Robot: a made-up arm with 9 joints. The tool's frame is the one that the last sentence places.
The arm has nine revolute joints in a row. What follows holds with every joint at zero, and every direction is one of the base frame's. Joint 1 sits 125.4 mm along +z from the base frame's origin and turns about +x. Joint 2 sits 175 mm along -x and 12.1 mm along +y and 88.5 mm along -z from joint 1 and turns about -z. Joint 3 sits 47.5 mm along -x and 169.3 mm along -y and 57.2 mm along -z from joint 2 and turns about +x. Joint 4 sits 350.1 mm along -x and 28.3 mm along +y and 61.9 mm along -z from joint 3 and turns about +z. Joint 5 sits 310.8 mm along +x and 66.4 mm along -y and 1.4 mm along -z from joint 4 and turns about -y. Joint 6 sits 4.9 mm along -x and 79.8 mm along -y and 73.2 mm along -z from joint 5 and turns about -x. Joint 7 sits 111.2 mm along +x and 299.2 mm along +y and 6.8 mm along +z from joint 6 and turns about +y. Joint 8 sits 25.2 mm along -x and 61.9 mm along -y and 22.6 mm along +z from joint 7 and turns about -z. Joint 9 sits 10.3 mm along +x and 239.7 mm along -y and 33.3 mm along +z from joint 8 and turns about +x. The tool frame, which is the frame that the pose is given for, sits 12.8 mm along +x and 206.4 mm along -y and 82.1 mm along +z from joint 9; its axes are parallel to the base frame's.
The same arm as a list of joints. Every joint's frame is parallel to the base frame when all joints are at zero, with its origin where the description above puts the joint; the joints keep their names.
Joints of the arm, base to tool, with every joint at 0 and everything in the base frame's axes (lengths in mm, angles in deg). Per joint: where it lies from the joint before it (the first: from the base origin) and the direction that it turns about. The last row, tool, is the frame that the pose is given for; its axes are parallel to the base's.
joint 1: axis 1 0 0 xyz 0 0 125.4
joint 2: axis 0 0 -1 xyz -175 12.1 -88.5
joint 3: axis 1 0 0 xyz -47.5 -169.3 -57.2
joint 4: axis 0 0 1 xyz -350.1 28.3 -61.9
joint 5: axis 0 -1 0 xyz 310.8 -66.4 -1.4
joint 6: axis -1 0 0 xyz -4.9 -79.8 -73.2
joint 7: axis 0 1 0 xyz 111.2 299.2 6.8
joint 8: axis 0 0 -1 xyz -25.2 -61.9 22.6
joint 9: axis 1 0 0 xyz 10.3 -239.7 33.3
tool: xyz 12.8 -206.4 82.1

